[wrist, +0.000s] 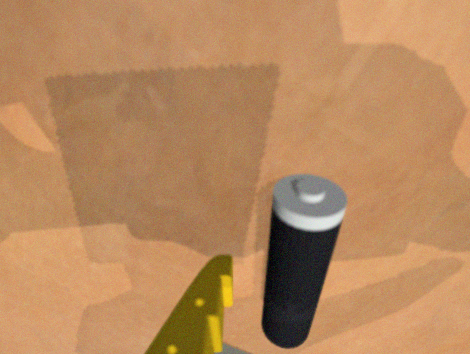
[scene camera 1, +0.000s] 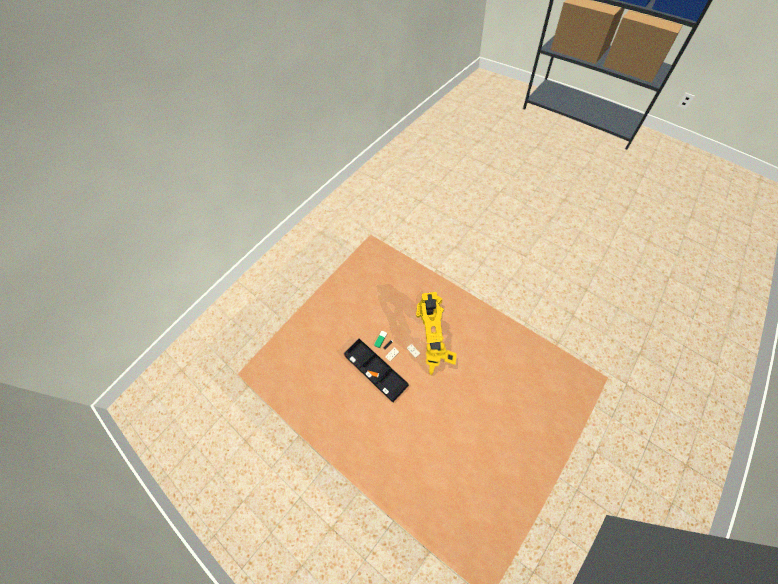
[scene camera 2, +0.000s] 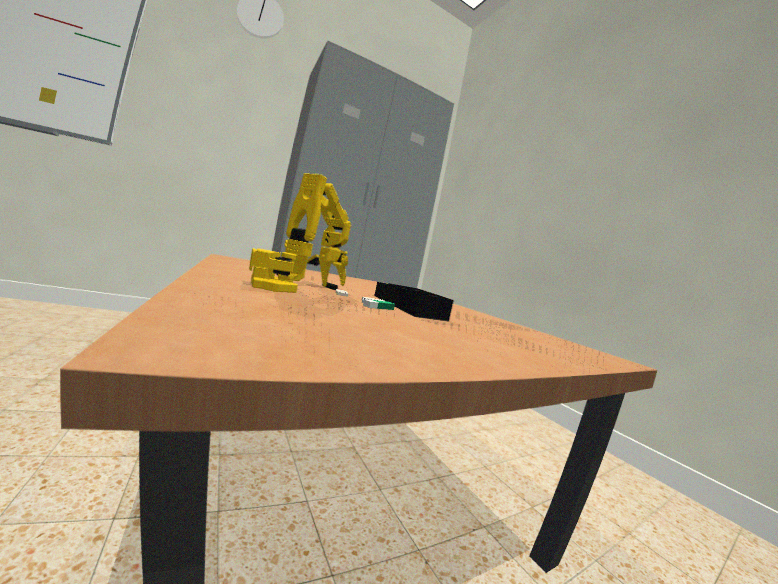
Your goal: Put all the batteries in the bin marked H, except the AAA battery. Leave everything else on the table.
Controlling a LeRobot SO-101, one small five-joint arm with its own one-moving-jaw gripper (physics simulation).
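Places are measured from the arm's base along level axes (x ahead, y left, z up), in centimetres.
Pixels of known places: end effector, tool point: [wrist: 232,273] [scene camera 1: 433,357] [scene camera 2: 325,284]; arm's base, origin of the base link: [scene camera 2: 281,288].
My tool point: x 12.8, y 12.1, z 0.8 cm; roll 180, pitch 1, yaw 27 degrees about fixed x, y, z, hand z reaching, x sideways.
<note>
Ahead of a thing's pixels: the offset from my tool point to its top centre. Level surfaces: height alone.
A black battery with a grey-white end {dx +1.4, dy +0.7, dz +0.6 cm} [scene camera 2: 331,286] [wrist: 302,265] lies on the table under the jaws. In the wrist view it is right of the notched jaw and apart from it. The arm hides it in scene camera 1. My gripper [scene camera 1: 431,370] [scene camera 2: 334,284] is open and empty, tips low over the table; the moving jaw is out of the wrist view. A small dark stick {dx +5.8, dy -16.9, dz +0.2 cm} [scene camera 1: 387,344] lies beside the green block; its kind is too small to tell. The black three-part bin {dx +16.7, dy -14.1, dz +3.8 cm} [scene camera 1: 392,375] [scene camera 2: 424,303] holds an orange piece {dx +18.5, dy -14.2, dz +1.3 cm} [scene camera 1: 373,374] in the middle. The bin letters are unreadable.
A green-and-white block {dx +5.9, dy -20.5, dz +0.5 cm} [scene camera 1: 380,340] [scene camera 2: 380,304] lies near the bin. One white domino {dx +8.0, dy -13.2, dz -0.1 cm} [scene camera 1: 392,354] lies between the bin and another domino {dx +2.1, dy -7.6, dz -0.1 cm} [scene camera 1: 412,350] [scene camera 2: 341,292], which is closer to the arm. The arm's base [scene camera 2: 273,284] stands on the table {dz -0.8 cm} [scene camera 1: 490,427] [scene camera 2: 263,352].
</note>
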